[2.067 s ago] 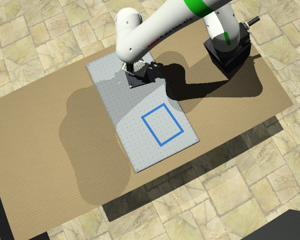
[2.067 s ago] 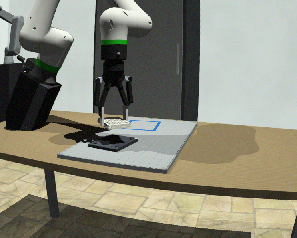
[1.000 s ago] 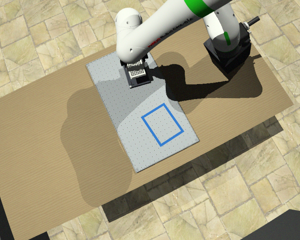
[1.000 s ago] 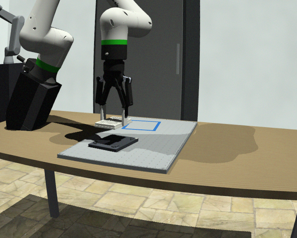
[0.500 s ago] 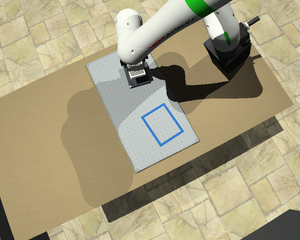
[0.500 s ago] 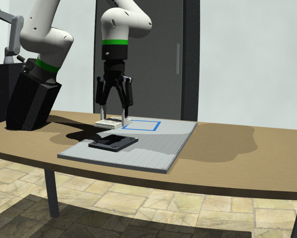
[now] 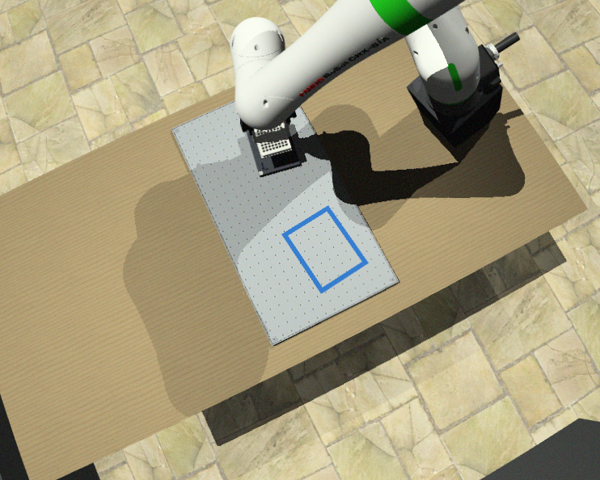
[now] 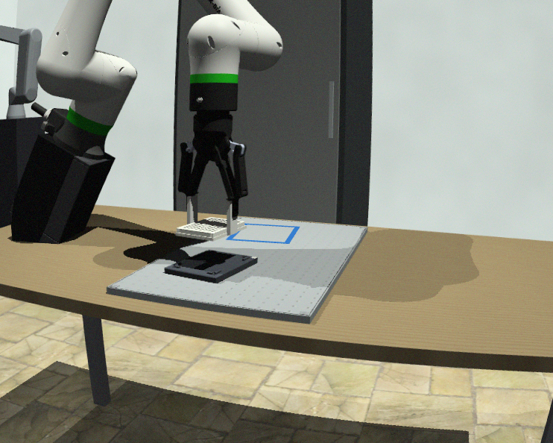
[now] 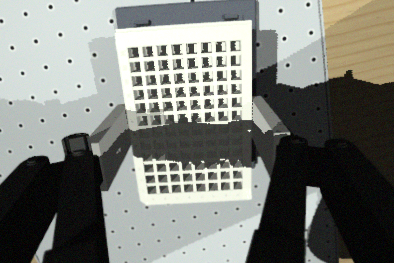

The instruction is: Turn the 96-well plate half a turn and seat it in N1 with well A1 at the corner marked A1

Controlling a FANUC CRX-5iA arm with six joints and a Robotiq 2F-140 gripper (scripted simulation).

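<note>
The dark plate nest N1 lies 100 mm below my hand. The rest, counted from my hand: white 96-well plate: 20 mm below; A1 label: 60 mm ahead, 70 mm to the left, 90 mm below.
</note>
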